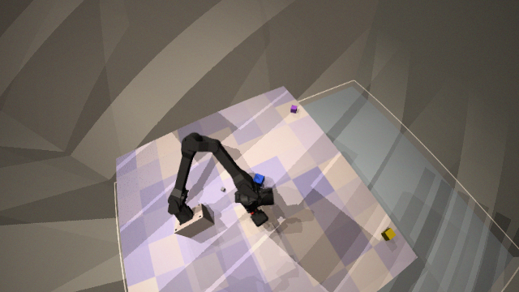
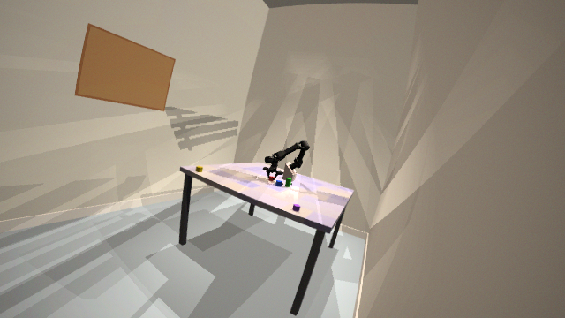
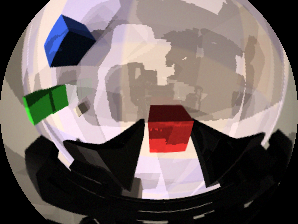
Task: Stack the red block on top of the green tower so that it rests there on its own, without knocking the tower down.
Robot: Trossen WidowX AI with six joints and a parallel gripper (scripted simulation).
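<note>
My gripper tip is 100 mm short of the blue block, 120 mm to the right of it and 20 mm below it. Round my gripper tip: purple block (530 mm ahead, 430 mm to the left, 10 mm above); then yellow block (480 mm ahead, 450 mm to the right, 10 mm above); then red block (10 mm above).
</note>
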